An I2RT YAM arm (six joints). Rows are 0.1 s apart.
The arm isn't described. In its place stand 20 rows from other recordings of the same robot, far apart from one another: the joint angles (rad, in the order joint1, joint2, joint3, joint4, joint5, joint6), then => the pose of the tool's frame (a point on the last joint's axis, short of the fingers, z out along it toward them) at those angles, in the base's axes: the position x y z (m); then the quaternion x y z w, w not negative.
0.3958 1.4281 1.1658 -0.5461 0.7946 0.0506 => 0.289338 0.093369 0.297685 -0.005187 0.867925 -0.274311 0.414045
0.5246 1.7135 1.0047 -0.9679 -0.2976 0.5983 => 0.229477 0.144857 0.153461 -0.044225 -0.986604 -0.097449 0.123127
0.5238 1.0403 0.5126 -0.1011 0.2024 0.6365 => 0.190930 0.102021 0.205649 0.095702 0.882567 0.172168 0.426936
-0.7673 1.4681 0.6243 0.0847 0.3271 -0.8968 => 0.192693 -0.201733 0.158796 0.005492 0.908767 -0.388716 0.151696
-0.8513 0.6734 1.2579 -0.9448 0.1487 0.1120 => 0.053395 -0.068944 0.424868 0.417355 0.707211 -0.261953 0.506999
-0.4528 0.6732 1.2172 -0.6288 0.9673 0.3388 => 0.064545 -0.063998 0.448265 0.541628 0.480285 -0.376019 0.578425
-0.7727 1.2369 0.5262 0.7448 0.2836 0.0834 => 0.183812 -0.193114 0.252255 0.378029 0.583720 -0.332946 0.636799
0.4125 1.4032 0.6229 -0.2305 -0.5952 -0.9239 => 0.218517 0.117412 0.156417 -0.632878 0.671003 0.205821 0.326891
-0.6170 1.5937 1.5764 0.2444 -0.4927 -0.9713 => 0.315360 -0.203067 0.456908 -0.294257 0.560559 -0.435013 0.640274
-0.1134 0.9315 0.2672 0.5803 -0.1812 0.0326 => 0.200446 -0.016371 0.212416 -0.007598 0.735667 0.039329 0.676158
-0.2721 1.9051 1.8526 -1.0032 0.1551 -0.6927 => 0.391715 -0.115006 0.314940 -0.181963 0.946989 -0.184175 0.190211
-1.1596 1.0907 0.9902 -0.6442 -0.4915 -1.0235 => 0.105471 -0.199841 0.311347 -0.037021 0.892968 -0.242734 0.377251
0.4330 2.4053 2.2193 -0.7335 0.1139 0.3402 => 0.486220 0.220302 0.217466 -0.025684 0.945734 0.070481 0.316164
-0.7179 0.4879 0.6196 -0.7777 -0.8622 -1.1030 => 0.092640 -0.045020 0.270417 -0.338562 0.762402 -0.090682 0.543964
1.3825 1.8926 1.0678 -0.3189 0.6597 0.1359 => 0.088098 0.345771 0.131785 -0.483970 0.790804 -0.091602 0.363333
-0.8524 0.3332 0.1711 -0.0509 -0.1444 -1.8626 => 0.088598 -0.093560 0.196430 -0.415259 0.657386 -0.600223 0.187447
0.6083 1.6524 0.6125 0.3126 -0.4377 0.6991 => 0.234827 0.181920 0.125089 -0.048363 0.893728 0.400249 0.196752
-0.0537 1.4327 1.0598 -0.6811 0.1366 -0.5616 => 0.286993 -0.020281 0.246609 -0.225442 0.937992 -0.140083 0.222986
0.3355 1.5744 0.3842 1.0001 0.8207 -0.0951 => 0.258013 0.062381 0.153752 0.097129 0.744965 -0.235345 0.616608
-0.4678 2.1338 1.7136 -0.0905 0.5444 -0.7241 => 0.438139 -0.242005 0.240534 0.028606 0.841573 -0.465302 0.272818
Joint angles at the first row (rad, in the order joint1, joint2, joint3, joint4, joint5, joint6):
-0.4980, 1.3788, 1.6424, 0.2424, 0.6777, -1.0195
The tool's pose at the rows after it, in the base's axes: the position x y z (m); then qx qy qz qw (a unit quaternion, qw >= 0):
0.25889 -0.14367 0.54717 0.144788 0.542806 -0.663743 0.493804
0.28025 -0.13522 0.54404 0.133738 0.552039 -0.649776 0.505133
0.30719 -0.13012 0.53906 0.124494 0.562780 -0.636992 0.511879
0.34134 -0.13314 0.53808 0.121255 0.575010 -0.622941 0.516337
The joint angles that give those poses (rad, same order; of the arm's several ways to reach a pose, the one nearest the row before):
-0.4294, 1.4426, 1.7123, 0.2321, 0.6971, -1.0092
-0.3748, 1.4922, 1.7481, 0.2314, 0.7113, -1.0054
-0.3298, 1.5673, 1.8068, 0.2257, 0.7258, -0.9977
-0.3069, 1.6955, 1.9549, 0.1696, 0.7322, -0.9676

